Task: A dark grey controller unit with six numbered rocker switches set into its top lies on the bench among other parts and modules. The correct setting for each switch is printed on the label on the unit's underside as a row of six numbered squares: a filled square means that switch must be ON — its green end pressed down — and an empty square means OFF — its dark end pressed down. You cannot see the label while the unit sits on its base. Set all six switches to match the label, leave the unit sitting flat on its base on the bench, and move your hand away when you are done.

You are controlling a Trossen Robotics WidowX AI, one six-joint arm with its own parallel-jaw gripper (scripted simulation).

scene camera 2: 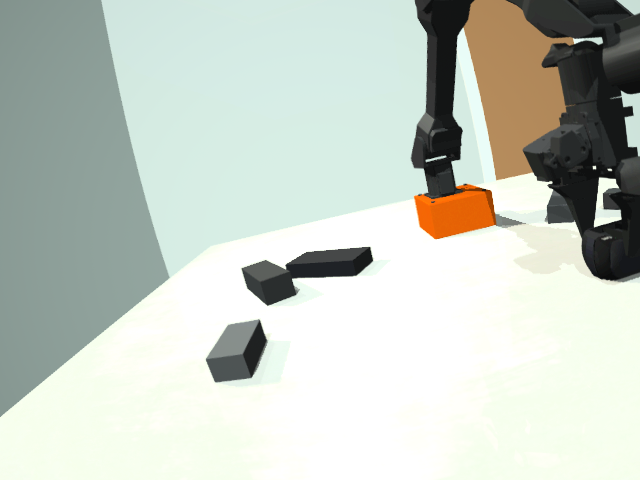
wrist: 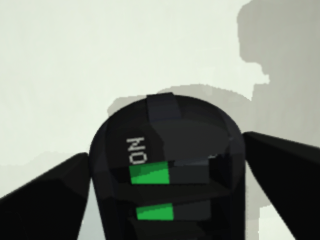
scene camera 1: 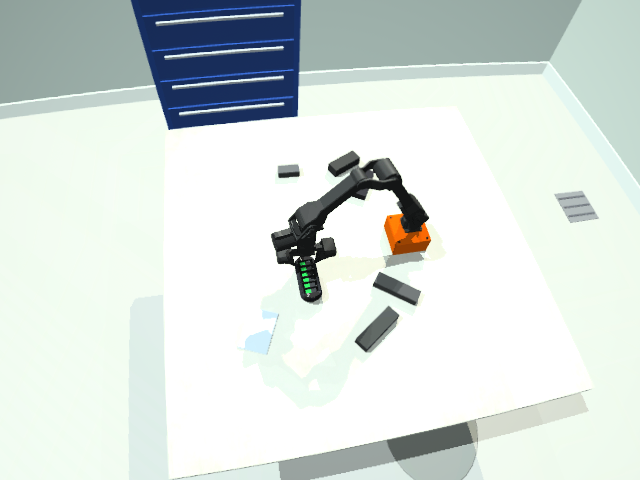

Labels:
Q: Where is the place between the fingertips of my gripper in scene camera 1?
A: At 304, 263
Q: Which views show my gripper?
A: Scene camera 2, the wrist view and scene camera 1: all of them.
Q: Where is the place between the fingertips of my gripper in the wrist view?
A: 166, 151

